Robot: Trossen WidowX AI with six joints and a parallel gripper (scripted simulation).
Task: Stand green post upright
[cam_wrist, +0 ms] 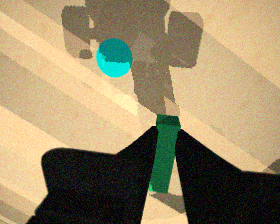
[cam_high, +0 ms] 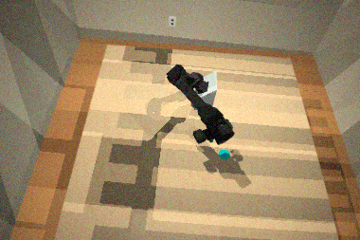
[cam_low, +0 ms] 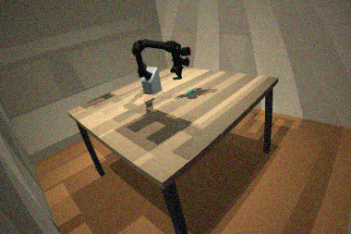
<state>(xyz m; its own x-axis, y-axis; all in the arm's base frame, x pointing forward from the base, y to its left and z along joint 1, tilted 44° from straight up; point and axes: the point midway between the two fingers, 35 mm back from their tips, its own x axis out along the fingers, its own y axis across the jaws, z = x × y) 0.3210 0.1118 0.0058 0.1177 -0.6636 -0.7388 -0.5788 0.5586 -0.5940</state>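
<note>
Now: the cyan circle 15 cm below my gripper tip, 9 cm to the left of it and 1 cm behind it. Round my gripper tip: green post 2 cm behind, 1 cm to the right.
</note>
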